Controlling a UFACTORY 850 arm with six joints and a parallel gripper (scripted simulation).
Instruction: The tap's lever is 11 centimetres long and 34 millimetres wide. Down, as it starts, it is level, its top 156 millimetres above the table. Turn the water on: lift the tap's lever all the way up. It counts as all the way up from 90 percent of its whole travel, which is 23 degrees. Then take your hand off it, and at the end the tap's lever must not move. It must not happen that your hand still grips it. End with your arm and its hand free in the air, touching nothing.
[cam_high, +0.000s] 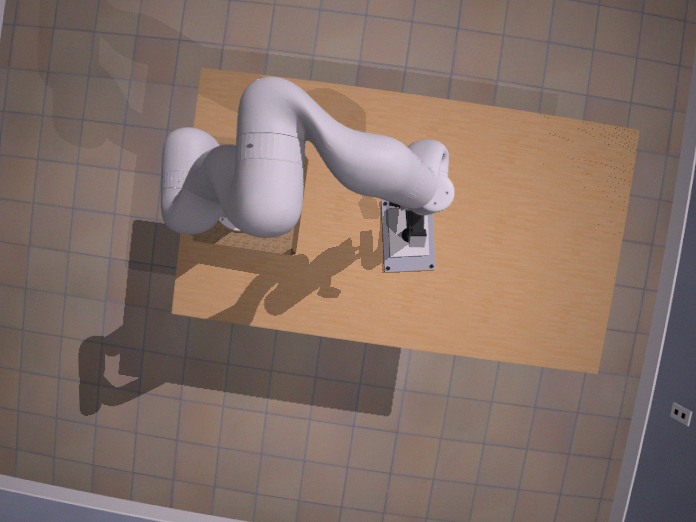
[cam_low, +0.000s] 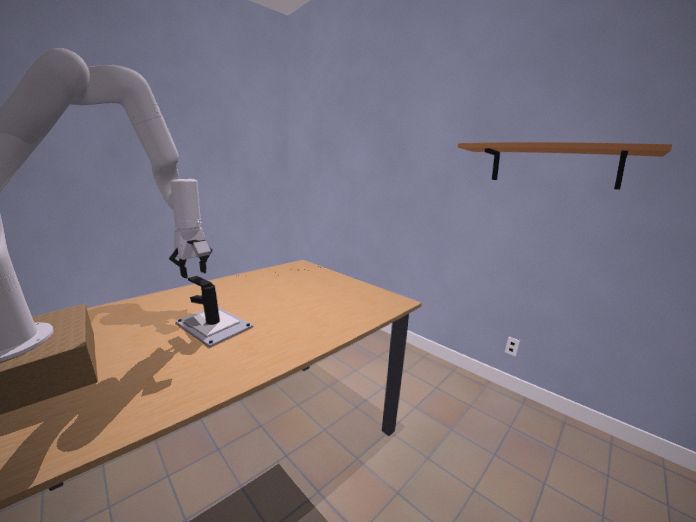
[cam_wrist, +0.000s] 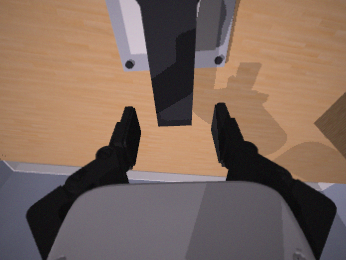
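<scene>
The tap lever is 60 mm to the right of my hand, 40 mm below it and 10 mm ahead of it.
</scene>
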